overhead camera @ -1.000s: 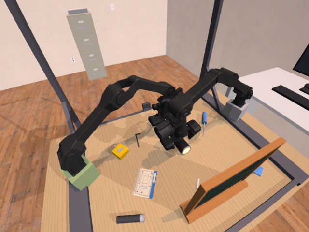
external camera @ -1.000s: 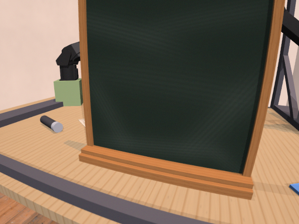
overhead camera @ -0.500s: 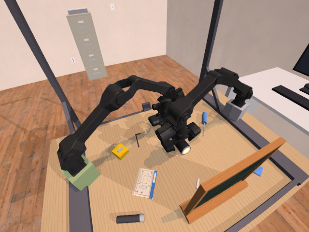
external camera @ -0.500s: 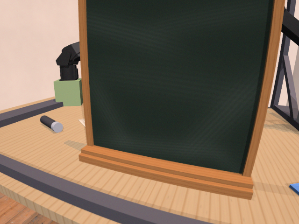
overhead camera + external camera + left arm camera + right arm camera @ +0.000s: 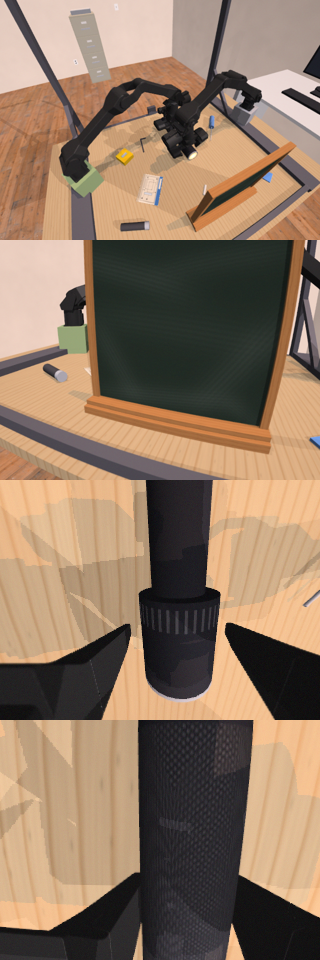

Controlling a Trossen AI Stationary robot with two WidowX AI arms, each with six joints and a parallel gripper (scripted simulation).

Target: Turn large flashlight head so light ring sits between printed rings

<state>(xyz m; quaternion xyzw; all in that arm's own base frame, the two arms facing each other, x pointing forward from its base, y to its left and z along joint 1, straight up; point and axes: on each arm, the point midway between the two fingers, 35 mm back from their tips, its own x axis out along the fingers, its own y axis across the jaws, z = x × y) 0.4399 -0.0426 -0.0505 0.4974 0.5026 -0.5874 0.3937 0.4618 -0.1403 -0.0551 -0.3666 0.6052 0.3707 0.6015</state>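
My left hand is 3 cm above the flashlight head, 1 cm to the right of it and 1 cm short of it. The rest, counted from my left hand: chalk stick: 18 cm ahead, 5 cm below, 3 cm to the right; then booklet: 23 cm to the right, 8 cm ahead, 6 cm below; then yellow box: 29 cm to the right, 11 cm behind, 4 cm below.
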